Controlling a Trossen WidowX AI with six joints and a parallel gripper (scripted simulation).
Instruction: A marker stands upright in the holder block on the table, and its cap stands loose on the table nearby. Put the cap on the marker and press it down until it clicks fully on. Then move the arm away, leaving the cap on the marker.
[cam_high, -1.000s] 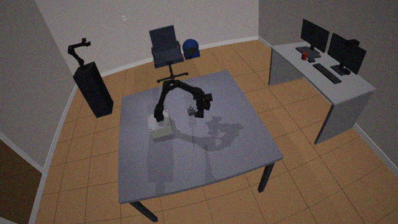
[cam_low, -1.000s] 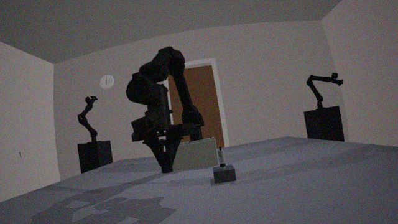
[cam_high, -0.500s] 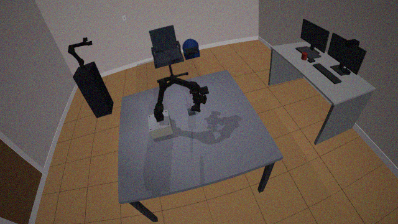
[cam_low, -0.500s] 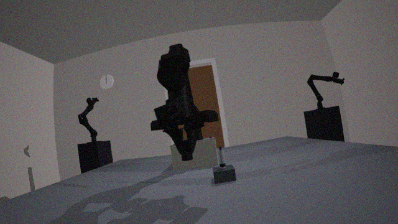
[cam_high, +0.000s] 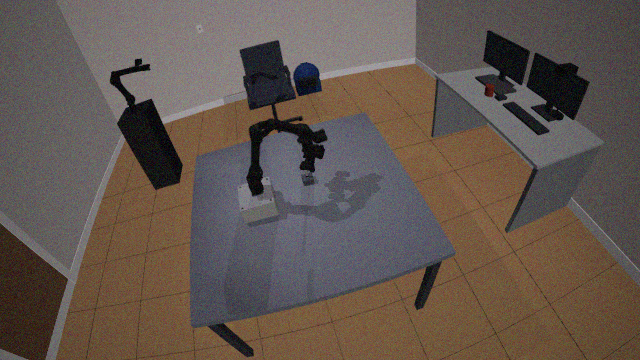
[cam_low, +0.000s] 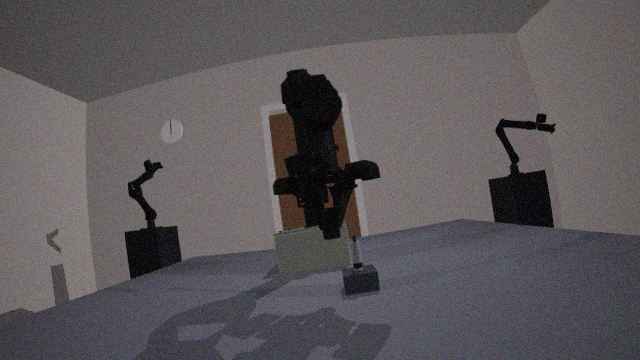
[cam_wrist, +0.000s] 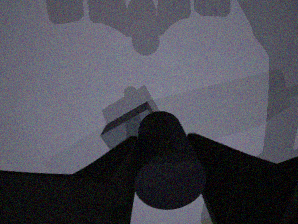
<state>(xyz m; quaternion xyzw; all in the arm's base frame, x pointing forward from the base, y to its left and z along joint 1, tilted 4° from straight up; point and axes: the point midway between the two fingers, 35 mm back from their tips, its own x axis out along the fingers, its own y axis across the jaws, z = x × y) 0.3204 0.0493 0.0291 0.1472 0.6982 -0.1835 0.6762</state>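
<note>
Right now the holder block is 3 cm behind my gripper tip, 4 cm to the left of it and 10 cm below it. Also, from my gripper tip: dark marker cap (1 cm above).
</note>
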